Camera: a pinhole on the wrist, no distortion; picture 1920 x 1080 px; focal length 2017.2 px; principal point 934.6 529.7 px. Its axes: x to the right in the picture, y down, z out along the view. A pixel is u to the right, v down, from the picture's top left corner.
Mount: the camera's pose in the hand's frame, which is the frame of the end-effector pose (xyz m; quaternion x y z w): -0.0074 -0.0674 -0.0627 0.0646 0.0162 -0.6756 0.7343
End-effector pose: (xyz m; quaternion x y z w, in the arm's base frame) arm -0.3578 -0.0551 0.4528 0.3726 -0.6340 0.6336 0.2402
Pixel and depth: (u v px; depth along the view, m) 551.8 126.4 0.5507
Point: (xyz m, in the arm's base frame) -0.1499 -0.5032 0.3111
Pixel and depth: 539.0 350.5 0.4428
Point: -0.2156 -0.4146 0.3803
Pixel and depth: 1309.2 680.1 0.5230
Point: -0.1146 -0.4782 0.5597
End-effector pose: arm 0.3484 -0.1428 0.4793 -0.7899 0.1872 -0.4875 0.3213
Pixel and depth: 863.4 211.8 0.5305
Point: 0.6980 0.1680 0.3325
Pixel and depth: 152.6 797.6 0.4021
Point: 0.6702 -0.0627 0.3395
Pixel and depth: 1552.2 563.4 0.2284
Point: 0.4792 0.0332 0.5343
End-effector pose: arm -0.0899 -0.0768 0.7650 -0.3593 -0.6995 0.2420 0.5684
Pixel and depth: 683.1 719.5 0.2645
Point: -0.3028 -0.1040 0.7626
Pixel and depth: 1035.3 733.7 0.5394
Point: -0.5844 -0.1276 0.7764
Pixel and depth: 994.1 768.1 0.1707
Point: -0.2148 -0.1242 0.8087
